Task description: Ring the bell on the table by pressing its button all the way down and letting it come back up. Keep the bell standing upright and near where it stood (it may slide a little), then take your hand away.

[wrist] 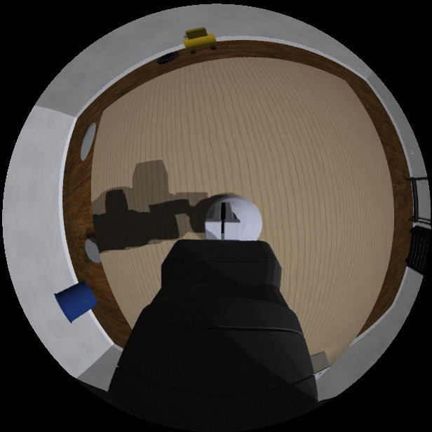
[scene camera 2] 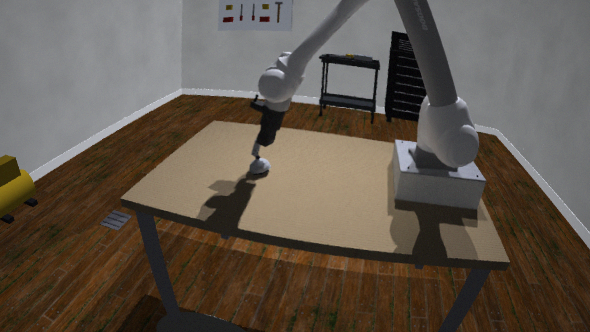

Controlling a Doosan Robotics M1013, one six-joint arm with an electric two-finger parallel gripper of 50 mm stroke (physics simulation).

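Pixels of known places: gripper, fingertip midpoint: [scene camera 2: 254, 155]; arm's base, link origin: [scene camera 2: 432, 160].
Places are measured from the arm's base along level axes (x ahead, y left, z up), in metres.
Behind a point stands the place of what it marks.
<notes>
The bell [scene camera 2: 260, 166] @[x 0.661, y 0.046, z -0.074 m] [wrist: 251, 220], a pale dome on a dark base, is on the table [scene camera 2: 325, 185] @[x 0.417, y 0.069, z -0.113 m] [wrist: 300, 150], left of the middle in the scene view. In that view its rim looks slightly tilted, lower at the left. My gripper [scene camera 2: 257, 155] @[x 0.691, y 0.019, z -0.044 m] [wrist: 222, 211] is shut with nothing between its fingers. Its fingertips are right at the top of the bell, over the button. The fingers hide most of the button; a small dark part shows beside them in the wrist view. I cannot tell how far down the button is.
The white base block [scene camera 2: 435, 187] @[x 0.012, y 0.140, z -0.043 m] of the arm stands at the table's right end. The arm's shadow falls on the table beside the bell. A black cart [scene camera 2: 350, 62] and a black drawer cabinet [scene camera 2: 404, 75] stand behind the table. A blue bin [wrist: 76, 301] is on the floor.
</notes>
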